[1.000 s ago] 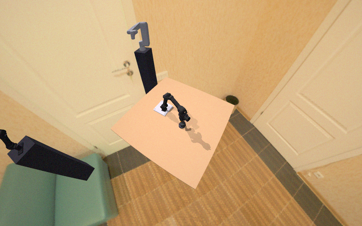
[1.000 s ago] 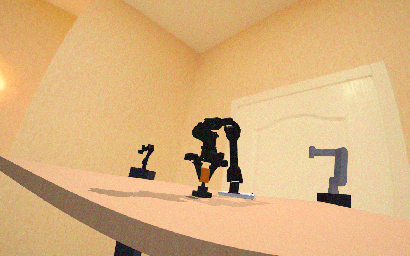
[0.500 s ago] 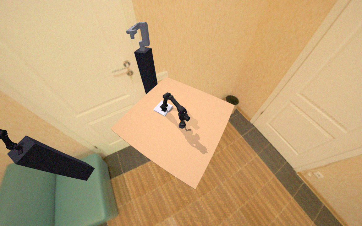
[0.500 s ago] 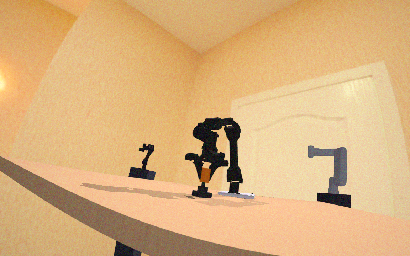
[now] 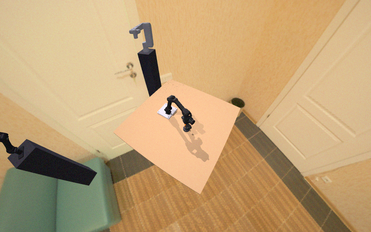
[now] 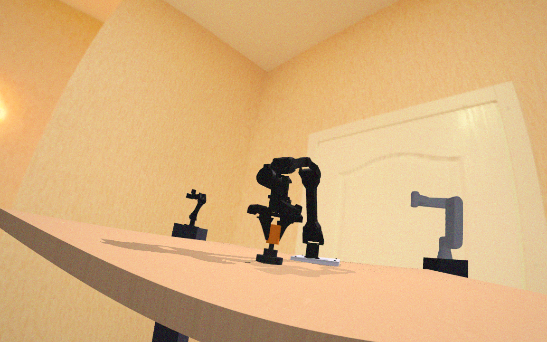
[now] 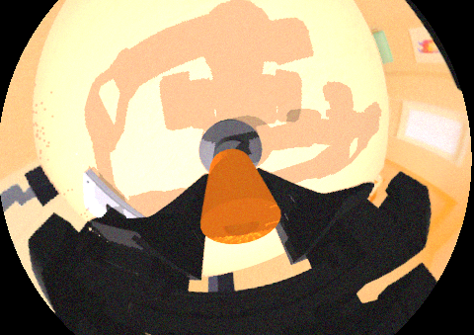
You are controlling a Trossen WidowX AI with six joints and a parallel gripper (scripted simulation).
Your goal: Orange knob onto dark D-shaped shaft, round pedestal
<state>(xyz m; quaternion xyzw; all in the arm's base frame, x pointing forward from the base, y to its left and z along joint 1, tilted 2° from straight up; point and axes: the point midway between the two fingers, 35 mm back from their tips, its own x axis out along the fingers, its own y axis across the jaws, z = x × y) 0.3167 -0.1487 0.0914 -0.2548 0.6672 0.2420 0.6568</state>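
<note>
My gripper tip is now 2 cm below the orange knob. Round my gripper tip: round pedestal: 4 cm below.
</note>
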